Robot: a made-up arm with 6 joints. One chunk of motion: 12 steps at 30 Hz.
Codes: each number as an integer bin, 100 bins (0 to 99) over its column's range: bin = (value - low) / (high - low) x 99, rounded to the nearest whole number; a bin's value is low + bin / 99 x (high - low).
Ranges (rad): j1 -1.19..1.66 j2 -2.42..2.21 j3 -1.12..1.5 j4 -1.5..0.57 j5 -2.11..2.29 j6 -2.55..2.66
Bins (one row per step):
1: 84 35 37 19 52 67
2: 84 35 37 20 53 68
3: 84 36 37 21 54 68
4: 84 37 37 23 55 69
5: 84 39 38 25 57 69
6: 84 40 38 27 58 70
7: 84 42 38 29 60 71
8: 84 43 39 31 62 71
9: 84 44 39 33 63 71
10: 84 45 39 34 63 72
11: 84 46 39 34 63 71
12: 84 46 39 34 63 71
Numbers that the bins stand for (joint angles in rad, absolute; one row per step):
1: 1.2282 -0.7831 -0.1408 -1.1027 0.2011 0.9760
2: 1.2282 -0.7831 -0.1408 -1.0818 0.2456 1.0286
3: 1.2282 -0.7364 -0.1408 -1.0609 0.2900 1.0286
4: 1.2282 -0.6896 -0.1408 -1.0191 0.3344 1.0812
5: 1.2282 -0.5961 -0.1143 -0.9773 0.4233 1.0812
6: 1.2282 -0.5493 -0.1143 -0.9355 0.4678 1.1338
7: 1.2282 -0.4558 -0.1143 -0.8936 0.5567 1.1865
8: 1.2282 -0.4090 -0.0879 -0.8518 0.6456 1.1865
9: 1.2282 -0.3622 -0.0879 -0.8100 0.6900 1.1865
10: 1.2282 -0.3155 -0.0879 -0.7891 0.6900 1.2391
11: 1.2282 -0.2687 -0.0879 -0.7891 0.6900 1.1865
12: 1.2282 -0.2687 -0.0879 -0.7891 0.6900 1.1865

